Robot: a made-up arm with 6 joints.
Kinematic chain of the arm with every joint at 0, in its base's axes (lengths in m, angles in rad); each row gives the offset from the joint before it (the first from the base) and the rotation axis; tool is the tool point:
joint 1: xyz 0 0 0.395 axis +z
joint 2: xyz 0.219 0 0 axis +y
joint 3: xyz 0 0 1.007 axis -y
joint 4: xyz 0 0 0.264 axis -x
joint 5: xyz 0.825 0 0 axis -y
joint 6: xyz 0.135 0 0 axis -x
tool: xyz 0 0 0
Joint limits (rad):
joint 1: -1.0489..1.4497
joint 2: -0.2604..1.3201
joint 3: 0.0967..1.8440
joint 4: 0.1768..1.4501
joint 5: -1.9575..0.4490
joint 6: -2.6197..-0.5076
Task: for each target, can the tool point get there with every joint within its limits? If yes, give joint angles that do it. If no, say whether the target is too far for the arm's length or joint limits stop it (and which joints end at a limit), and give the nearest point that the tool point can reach.
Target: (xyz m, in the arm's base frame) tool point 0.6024 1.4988 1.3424
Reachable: yes | joints 1.2344 0.4603 0.2838 0.9477 -0.7403 -0.9858
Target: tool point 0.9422 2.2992 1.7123
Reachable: no: too far | nearest point 0.7413 1.8090 1.4043 | short by 0.613 m
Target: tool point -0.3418 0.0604 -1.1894
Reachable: no: joint limits stop it (at a limit: joint 1, joint 2, joint 3, joint 4) | nearest point 0.2178 1.5998 -0.1170 | short by 1.958 m
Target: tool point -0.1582 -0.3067 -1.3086
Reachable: no: joint limits stop it (at a limit: joint 1, joint 2, joint 3, joint 4) | nearest point 0.7887 -1.4164 -0.1259 | short by 1.878 m
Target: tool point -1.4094 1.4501 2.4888
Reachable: no: too far | nearest point -0.5567 0.5728 2.0194 | short by 1.310 m
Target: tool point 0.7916 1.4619 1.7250
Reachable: yes | joints 1.0638 1.0257 1.6981 1.2800 0.1377 -1.3475
